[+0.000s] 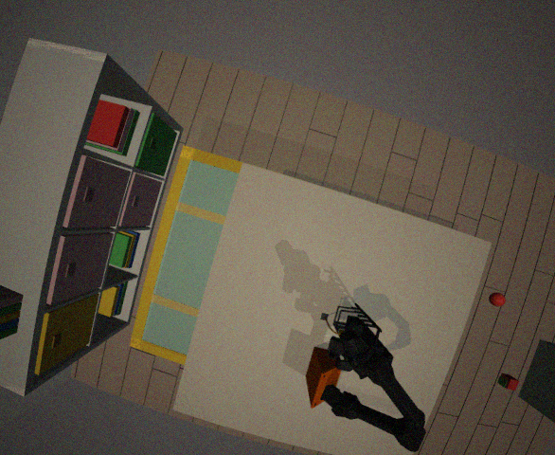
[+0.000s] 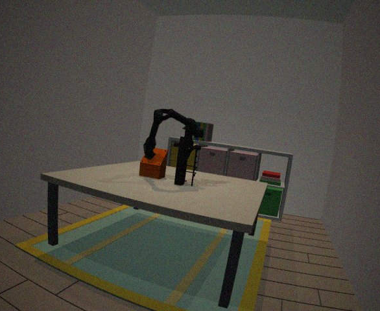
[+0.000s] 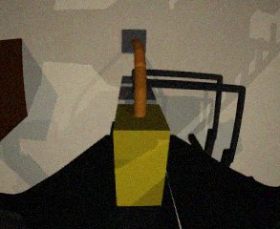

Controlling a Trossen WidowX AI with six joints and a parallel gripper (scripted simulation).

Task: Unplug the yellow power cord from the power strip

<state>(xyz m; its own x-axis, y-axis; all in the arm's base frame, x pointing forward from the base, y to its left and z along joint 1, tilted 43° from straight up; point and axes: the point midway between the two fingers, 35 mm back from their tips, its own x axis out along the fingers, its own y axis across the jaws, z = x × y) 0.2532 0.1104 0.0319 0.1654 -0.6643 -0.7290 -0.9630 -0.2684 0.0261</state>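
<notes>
My gripper tip is now 3 cm short of the tall black column, 12 cm to the left of it and 1 cm above it.
</notes>
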